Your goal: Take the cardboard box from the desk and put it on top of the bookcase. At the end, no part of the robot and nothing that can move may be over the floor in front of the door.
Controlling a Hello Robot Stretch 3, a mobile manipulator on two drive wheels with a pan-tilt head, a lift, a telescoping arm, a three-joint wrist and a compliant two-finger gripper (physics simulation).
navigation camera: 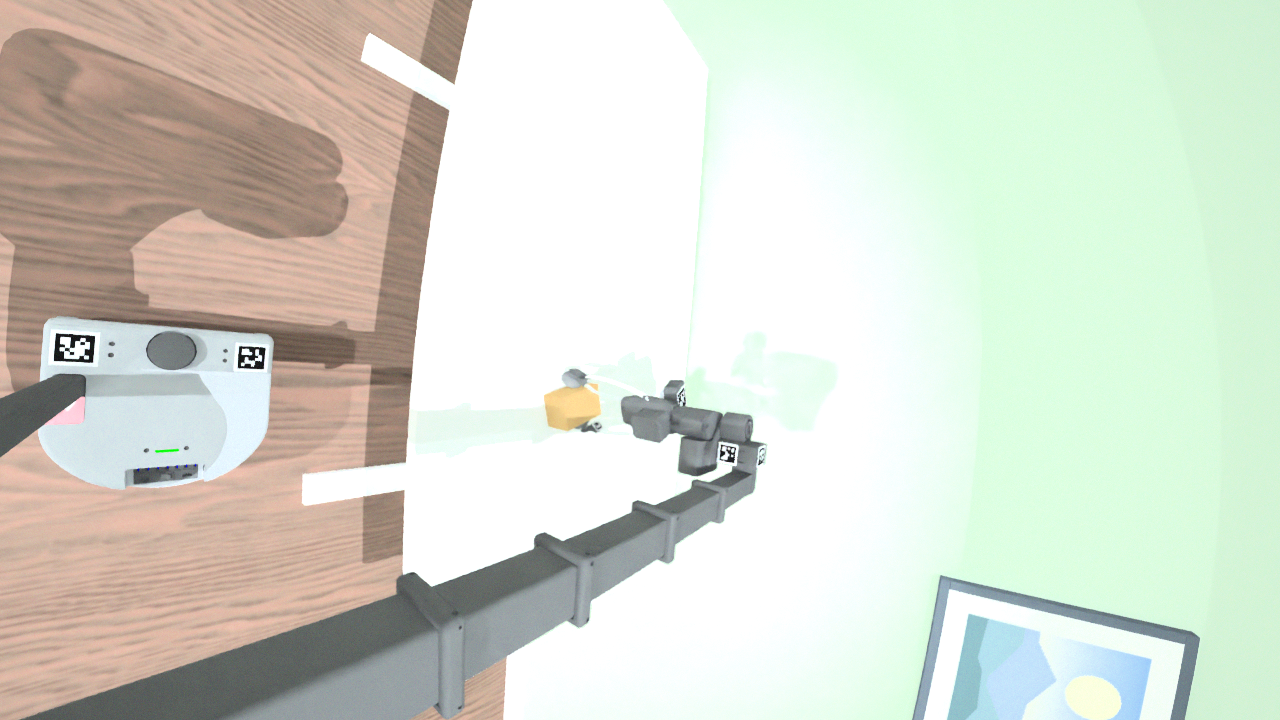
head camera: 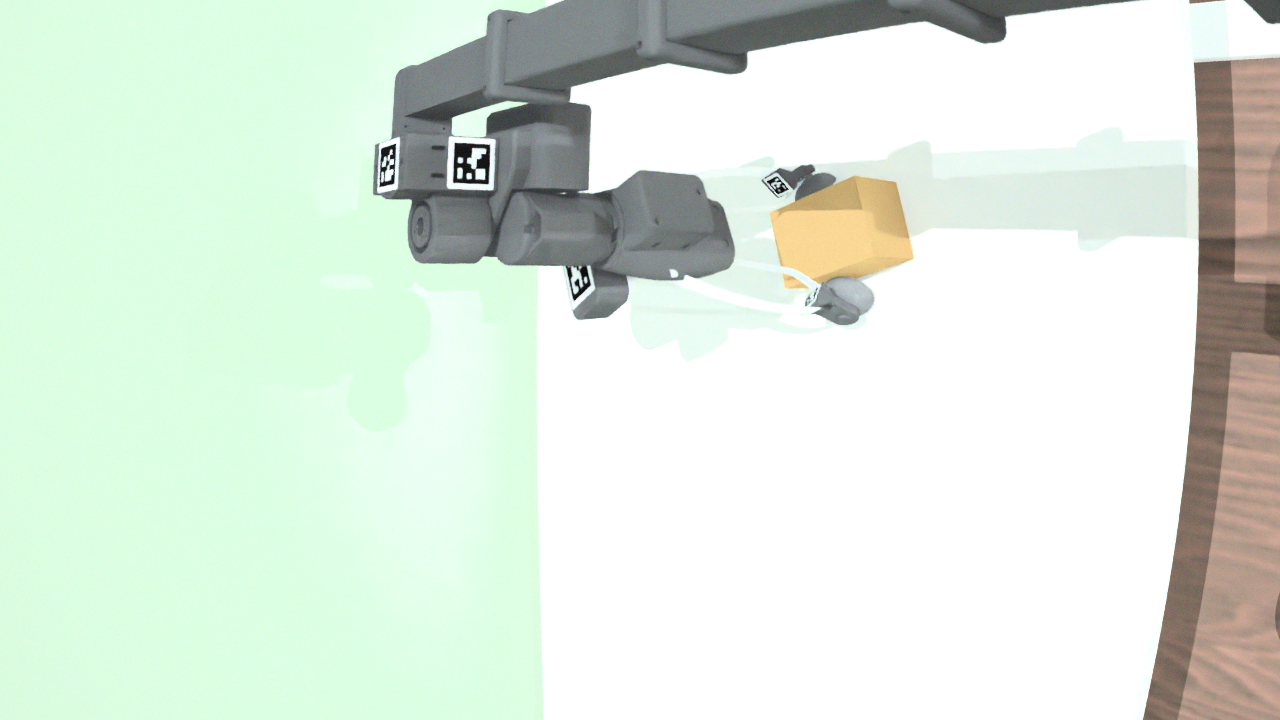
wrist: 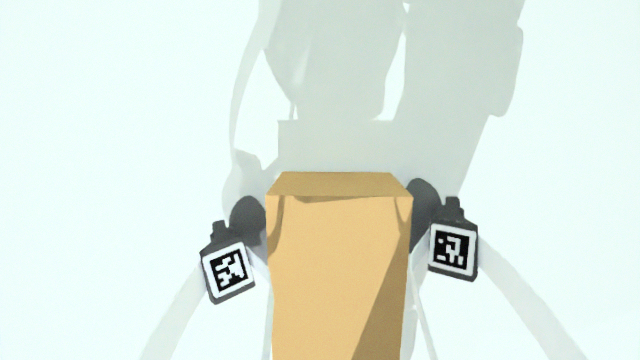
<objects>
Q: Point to a cardboard box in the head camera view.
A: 856, 227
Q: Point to a white desk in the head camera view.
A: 970, 496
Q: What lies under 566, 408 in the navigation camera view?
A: A cardboard box.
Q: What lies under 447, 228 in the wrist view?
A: My gripper.
</objects>
